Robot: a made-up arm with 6 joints.
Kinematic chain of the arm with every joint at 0, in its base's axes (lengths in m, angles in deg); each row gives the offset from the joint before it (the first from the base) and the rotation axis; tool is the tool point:
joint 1: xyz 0 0 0.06 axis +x
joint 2: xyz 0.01 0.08 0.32 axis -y
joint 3: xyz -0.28 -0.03 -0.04 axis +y
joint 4: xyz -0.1 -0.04 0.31 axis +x
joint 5: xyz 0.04 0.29 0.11 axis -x
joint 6: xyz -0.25 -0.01 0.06 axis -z
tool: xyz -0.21 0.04 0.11
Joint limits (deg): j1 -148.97..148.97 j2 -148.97..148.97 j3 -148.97..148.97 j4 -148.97..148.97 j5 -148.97..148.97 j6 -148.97..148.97
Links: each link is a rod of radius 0.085 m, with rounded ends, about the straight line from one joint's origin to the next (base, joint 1, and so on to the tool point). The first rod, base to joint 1, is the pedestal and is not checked.
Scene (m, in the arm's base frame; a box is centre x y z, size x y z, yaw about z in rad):
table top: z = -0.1
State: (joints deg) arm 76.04 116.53 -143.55 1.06 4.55 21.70
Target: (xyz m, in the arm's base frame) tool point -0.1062 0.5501 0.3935
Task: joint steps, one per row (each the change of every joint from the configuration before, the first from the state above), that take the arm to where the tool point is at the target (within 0.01 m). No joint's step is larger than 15 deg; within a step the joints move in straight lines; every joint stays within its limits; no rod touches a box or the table.
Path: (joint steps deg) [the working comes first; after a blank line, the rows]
Joints at the target: 81.39 24.07 -116.70 -25.46 -10.68 5.89
Straight joint move there: clear.

1: 0.76 -13.21 3.84 -3.79 -2.18 -2.26
2: 0.77 -13.21 3.83 -3.79 -2.17 -2.26
3: 0.76 -13.21 3.84 -3.79 -2.18 -2.25
4: 0.76 -13.20 3.83 -3.79 -2.18 -2.26
5: 0.77 -13.21 3.84 -3.79 -2.17 -2.26
6: 0.76 -13.21 3.83 -3.78 -2.18 -2.26
7: 0.77 -13.21 3.84 -3.79 -2.17 -2.26

